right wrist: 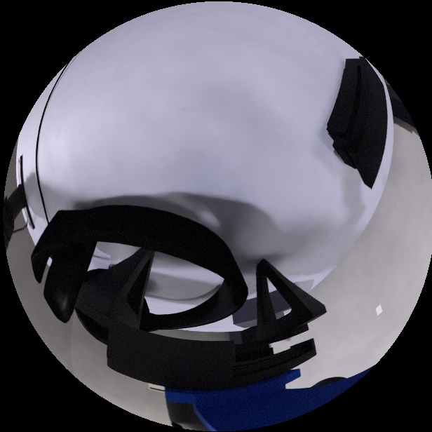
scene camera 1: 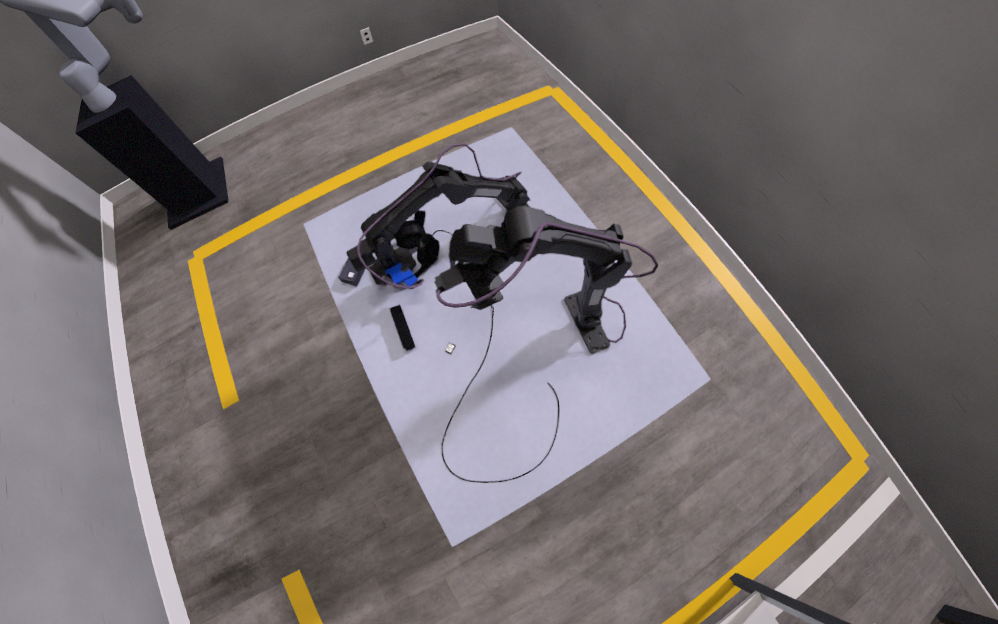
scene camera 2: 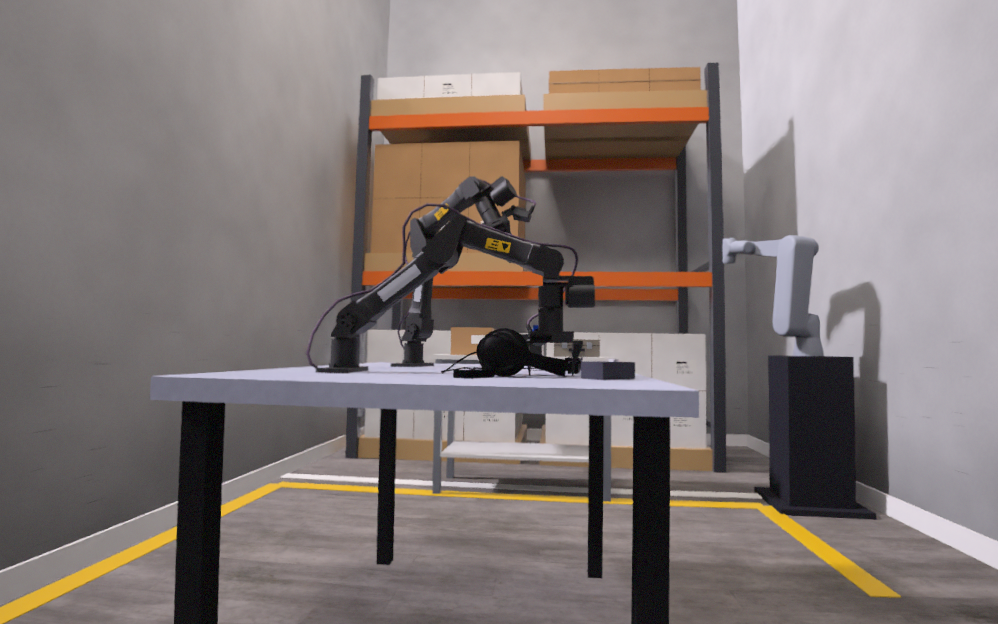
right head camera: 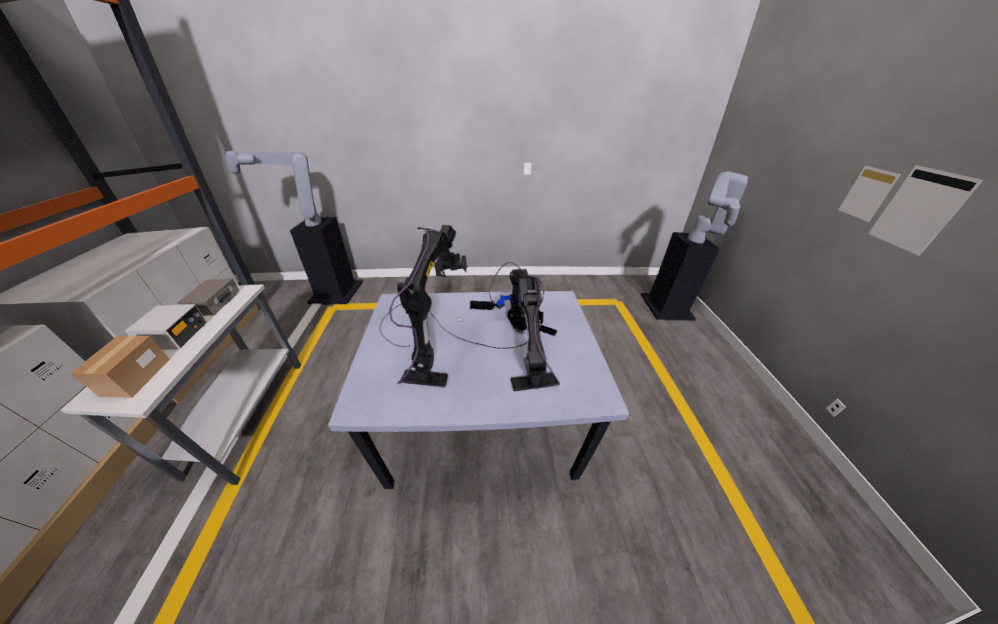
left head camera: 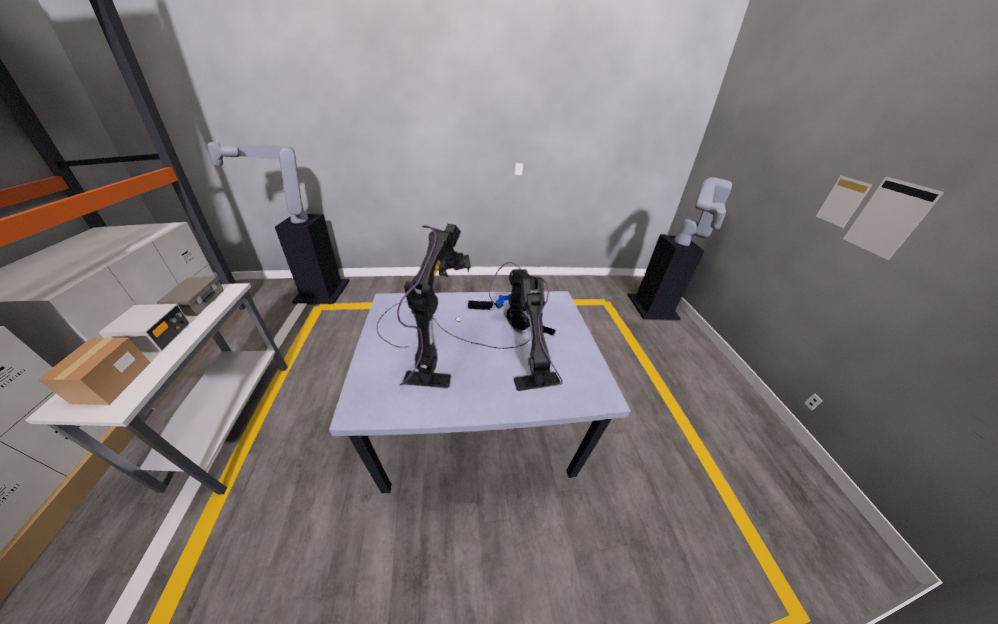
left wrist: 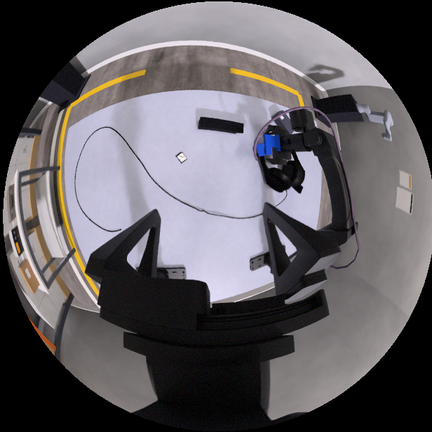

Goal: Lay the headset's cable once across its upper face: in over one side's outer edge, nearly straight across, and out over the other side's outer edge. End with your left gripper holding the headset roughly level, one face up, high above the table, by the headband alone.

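Where they show: left gripper, fingertip midpoint: (scene camera 1: 462, 288) (right head camera: 456, 274) (left head camera: 458, 273); right gripper, fingertip midpoint: (scene camera 2: 551, 375) (left head camera: 513, 314); left arm's base at its link origin: (scene camera 1: 586, 322) (scene camera 2: 413, 366) (right head camera: 424, 378) (left head camera: 427, 380); right arm's base at its link origin: (scene camera 2: 343, 371) (right head camera: 533, 382) (left head camera: 536, 381).
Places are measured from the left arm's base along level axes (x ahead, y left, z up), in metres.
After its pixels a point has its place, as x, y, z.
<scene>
The black headset (left head camera: 517, 319) {0.363, -0.386, 0.080} (scene camera 2: 504, 351) {0.434, -0.523, 0.054} (left wrist: 277, 181) (right wrist: 165, 218) lies on the table (left head camera: 478, 401) {-0.088, -0.228, 0.000} (scene camera 2: 412, 390) {0.354, -0.799, -0.010} under my right arm. Its thin black cable (scene camera 1: 443, 434) {0.523, 0.160, 0.004} (left wrist: 240, 218) runs away over the table in a wide S-shaped curve; in the left wrist view it does not cross the headset's upper face. My right gripper (right wrist: 210, 255) (scene camera 2: 552, 357) {0.508, -0.375, 0.001} is open, low over the headset, with the headband passing between its spread fingers. My left gripper (left wrist: 209, 210) (left head camera: 468, 262) {0.339, -0.092, 0.335} is open and empty, high above the table. The arm partly hides the headset in the head views.
A long black block (scene camera 1: 401, 327) {0.539, -0.181, 0.040} (left wrist: 220, 125) and a small pale square (scene camera 1: 450, 348) {0.422, -0.076, 0.002} (left wrist: 181, 157) lie on the table. A dark grey box (scene camera 2: 607, 370) {0.641, -0.499, 0.019} (scene camera 1: 350, 273) {0.649, -0.425, 0.041} stands close beyond the headband. My left arm reaches forward above the table beside the right arm.
</scene>
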